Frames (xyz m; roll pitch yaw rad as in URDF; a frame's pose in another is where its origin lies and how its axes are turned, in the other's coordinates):
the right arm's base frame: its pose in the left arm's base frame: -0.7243 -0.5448 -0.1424 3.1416 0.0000 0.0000
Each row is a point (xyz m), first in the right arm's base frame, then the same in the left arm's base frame.
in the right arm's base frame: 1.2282 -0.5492 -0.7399
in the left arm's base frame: 0.5039 0.0044 0.5975
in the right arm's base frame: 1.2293 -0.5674 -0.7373
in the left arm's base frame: 0.5050 0.0226 0.5949
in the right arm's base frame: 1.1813 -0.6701 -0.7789
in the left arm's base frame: 0.4570 0.1253 0.6365
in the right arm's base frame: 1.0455 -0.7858 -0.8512
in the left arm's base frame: 0.3212 0.2410 0.7088
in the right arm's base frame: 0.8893 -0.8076 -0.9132
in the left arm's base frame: 0.1650 0.2628 0.7708
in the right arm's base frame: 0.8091 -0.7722 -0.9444
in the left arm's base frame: 0.0848 0.2274 0.8020
